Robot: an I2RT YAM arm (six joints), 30 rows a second.
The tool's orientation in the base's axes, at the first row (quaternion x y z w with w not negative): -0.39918, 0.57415, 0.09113, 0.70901
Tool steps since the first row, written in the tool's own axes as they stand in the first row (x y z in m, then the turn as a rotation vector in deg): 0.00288, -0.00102, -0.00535, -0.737, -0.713, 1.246; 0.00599, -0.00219, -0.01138, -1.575, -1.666, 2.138; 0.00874, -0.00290, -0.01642, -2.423, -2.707, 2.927; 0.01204, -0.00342, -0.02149, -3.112, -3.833, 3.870; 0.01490, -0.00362, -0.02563, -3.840, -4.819, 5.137; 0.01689, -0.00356, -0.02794, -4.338, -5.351, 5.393; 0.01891, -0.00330, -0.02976, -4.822, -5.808, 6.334
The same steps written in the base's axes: -0.00243, -0.00521, -0.00220, 1.104, 0.604, 1.010; -0.00521, -0.01106, -0.00455, 2.054, 0.845, 2.213; -0.00764, -0.01582, -0.00677, 2.975, 0.961, 3.462; -0.01002, -0.02065, -0.00957, 4.113, 1.072, 4.614; -0.01205, -0.02450, -0.01211, 5.396, 1.506, 5.742; -0.01315, -0.02666, -0.01395, 5.737, 1.488, 6.435; -0.01400, -0.02838, -0.01590, 6.546, 1.975, 7.096
